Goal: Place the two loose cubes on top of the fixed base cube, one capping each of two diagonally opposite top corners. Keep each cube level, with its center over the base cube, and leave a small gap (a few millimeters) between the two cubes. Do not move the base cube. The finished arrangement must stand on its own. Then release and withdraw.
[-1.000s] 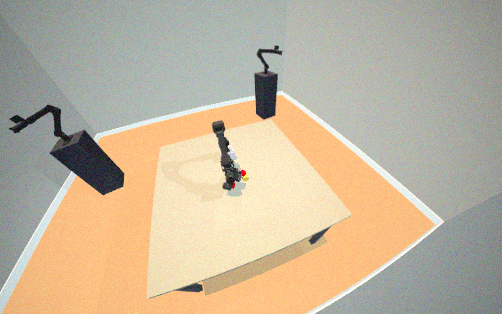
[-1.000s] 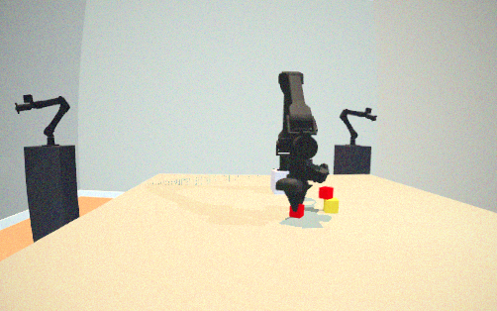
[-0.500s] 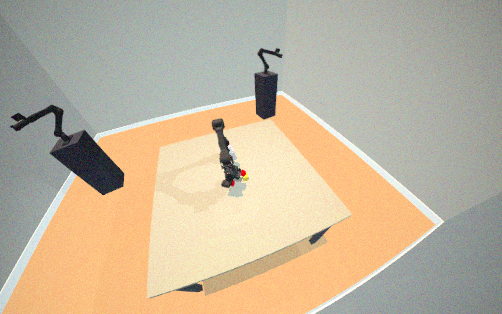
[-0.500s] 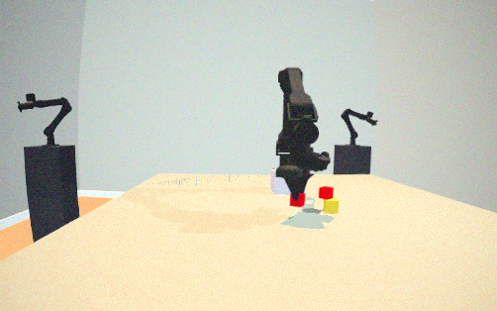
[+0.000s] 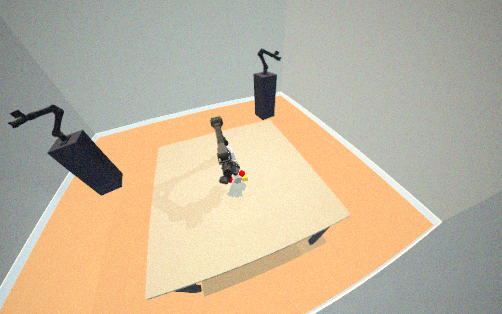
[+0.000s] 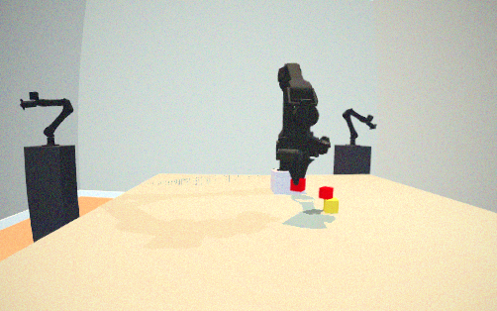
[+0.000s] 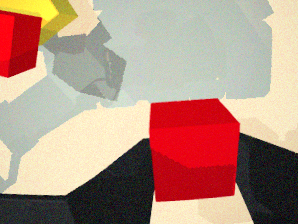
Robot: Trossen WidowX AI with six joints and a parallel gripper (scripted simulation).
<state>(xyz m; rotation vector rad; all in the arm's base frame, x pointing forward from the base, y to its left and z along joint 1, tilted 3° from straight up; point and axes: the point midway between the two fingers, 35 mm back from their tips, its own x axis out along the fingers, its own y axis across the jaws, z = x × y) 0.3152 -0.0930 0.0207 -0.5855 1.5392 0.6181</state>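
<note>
Right now the yellow base cube is 1 cm behind my gripper tip, 12 cm to the left of it and 7 cm below it. Also, from my gripper tip: red cube (right at my gripper tip).
</note>
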